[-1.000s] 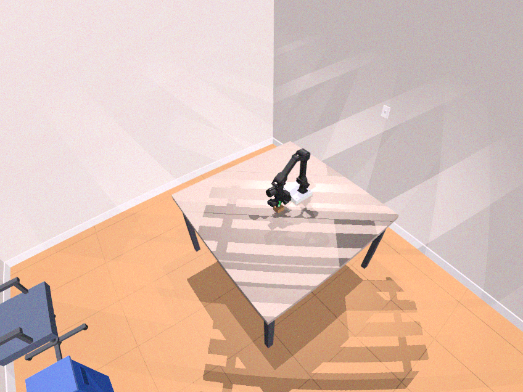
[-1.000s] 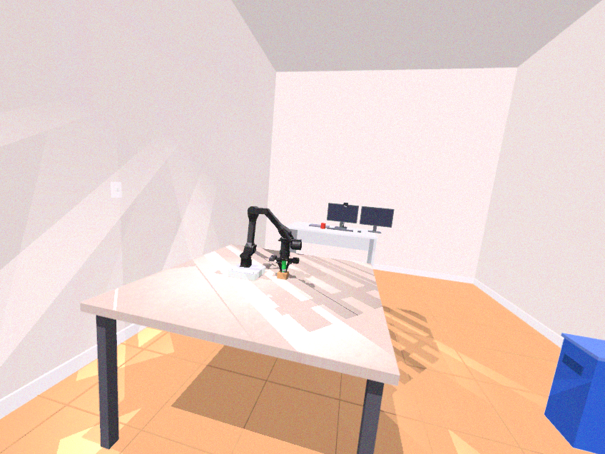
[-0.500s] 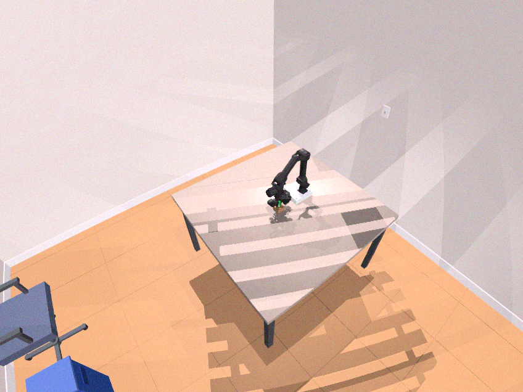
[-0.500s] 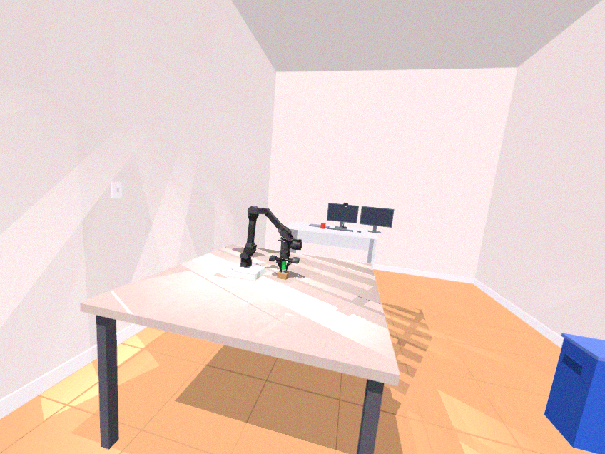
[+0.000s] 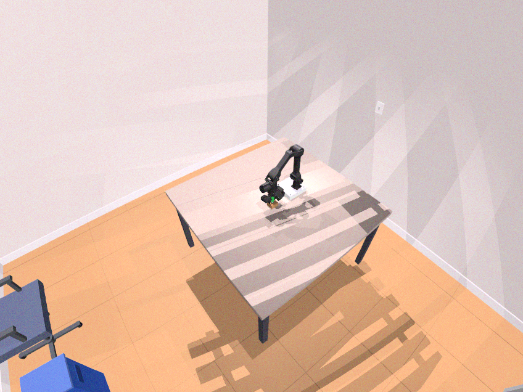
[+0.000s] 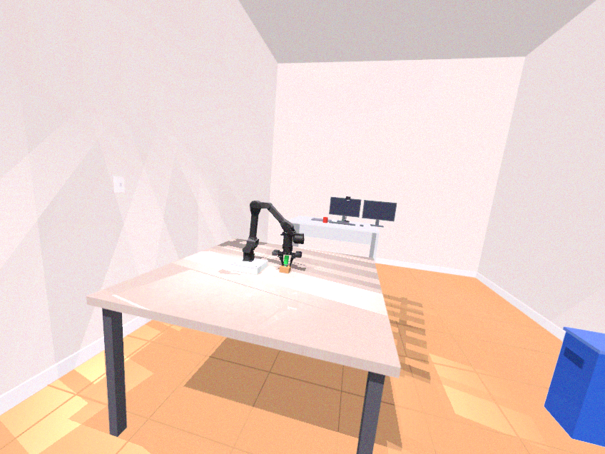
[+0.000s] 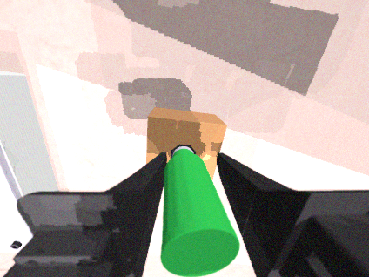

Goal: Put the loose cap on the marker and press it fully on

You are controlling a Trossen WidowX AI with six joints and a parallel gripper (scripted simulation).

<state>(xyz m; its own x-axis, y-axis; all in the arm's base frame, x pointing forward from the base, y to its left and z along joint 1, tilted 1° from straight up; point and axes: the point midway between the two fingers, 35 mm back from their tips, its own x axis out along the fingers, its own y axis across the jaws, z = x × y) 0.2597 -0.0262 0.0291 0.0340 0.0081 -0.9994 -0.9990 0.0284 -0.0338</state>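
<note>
My gripper tip is 1 cm past the holder block and 2 cm above it. Round my gripper tip: green cap: 1 cm behind, 4 cm above.
</note>
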